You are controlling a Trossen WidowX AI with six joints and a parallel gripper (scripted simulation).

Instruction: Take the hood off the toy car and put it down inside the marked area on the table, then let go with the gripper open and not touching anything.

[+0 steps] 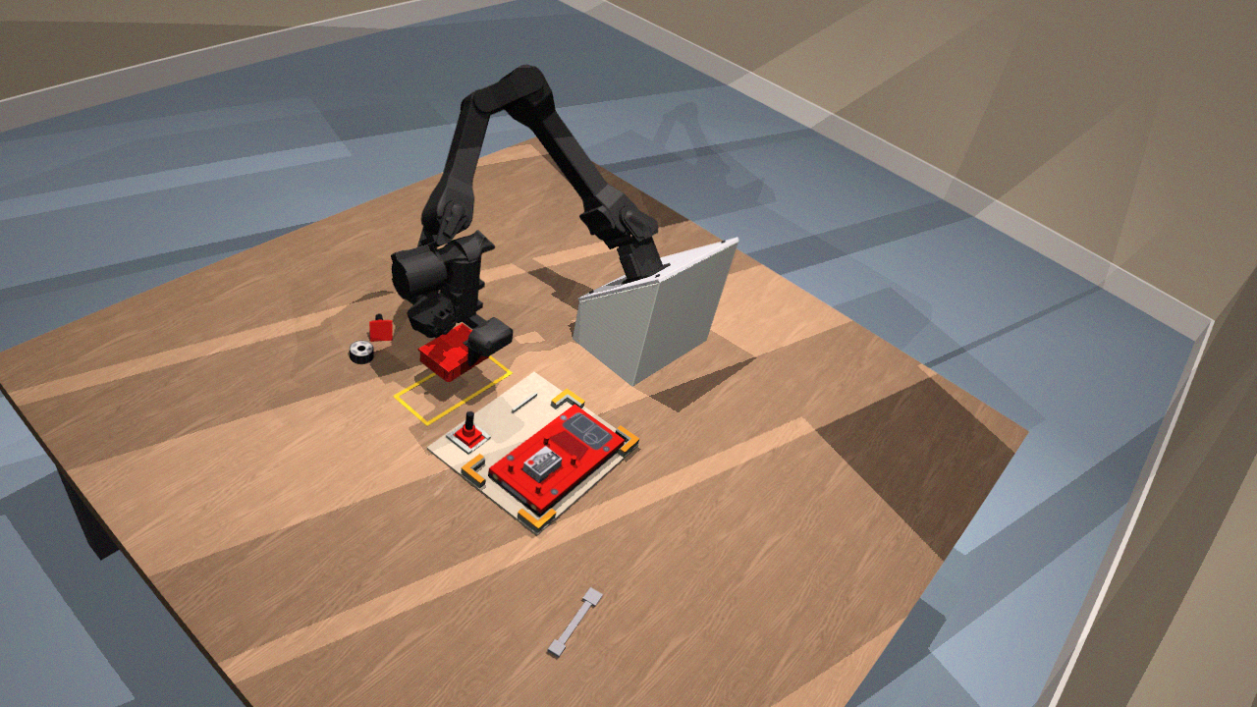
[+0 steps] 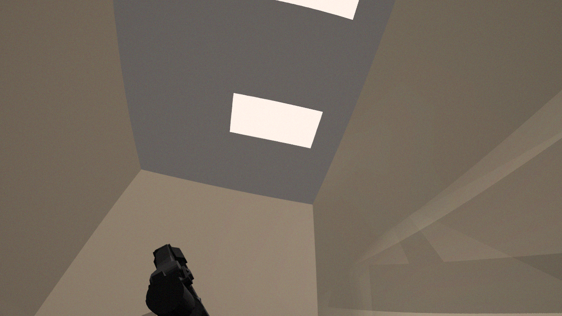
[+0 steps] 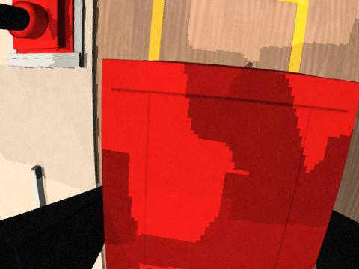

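My gripper tip is 100 mm to the right of the red-and-black post, 70 mm short of it and 40 mm above it. Round my gripper tip: wheel 150 mm to the right, 70 mm ahead, 60 mm below; grey bar 430 mm to the left, 200 mm ahead, 70 mm below; red hood right at my gripper tip.
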